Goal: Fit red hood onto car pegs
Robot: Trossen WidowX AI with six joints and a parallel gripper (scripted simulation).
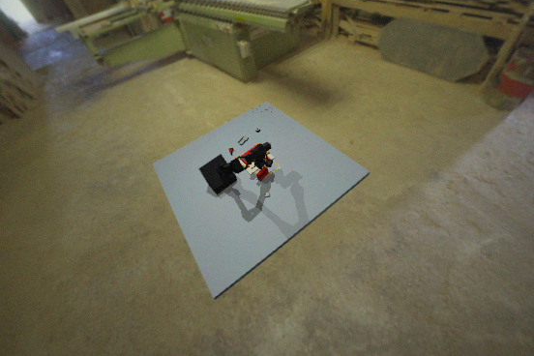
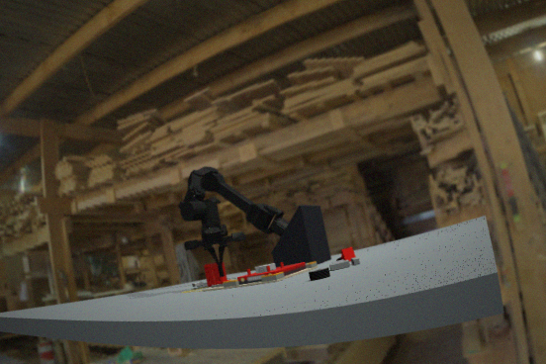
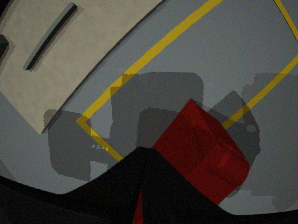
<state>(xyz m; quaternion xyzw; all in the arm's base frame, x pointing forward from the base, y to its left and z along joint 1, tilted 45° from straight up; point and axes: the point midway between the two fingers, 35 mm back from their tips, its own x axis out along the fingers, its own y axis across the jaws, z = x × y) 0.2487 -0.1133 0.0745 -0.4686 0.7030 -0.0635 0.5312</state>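
Now: the red hood 30 mm to the right of my gripper tip, 20 mm below it and 10 mm behind it. The rest, counted from my gripper tip: white piece: 180 mm to the right, 90 mm behind, 40 mm below; black wheel: 430 mm to the left, 270 mm ahead, 40 mm below.
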